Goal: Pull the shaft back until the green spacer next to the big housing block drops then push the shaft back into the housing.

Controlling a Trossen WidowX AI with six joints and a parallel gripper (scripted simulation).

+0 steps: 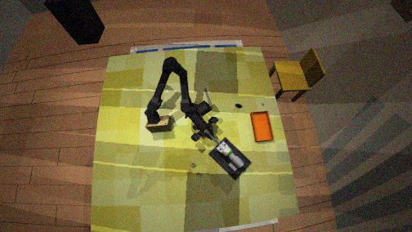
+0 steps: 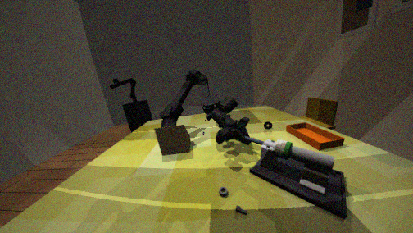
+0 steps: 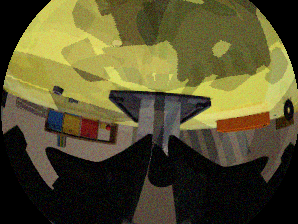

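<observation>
My gripper tip is now 9 cm to the left of the green spacer, 9 cm short of it and 2 cm below it. From my gripper tip the other things lie so: orange tray (33 cm ahead, 10 cm to the left, 5 cm below); black ring (24 cm to the left, 18 cm ahead, 4 cm below).
</observation>
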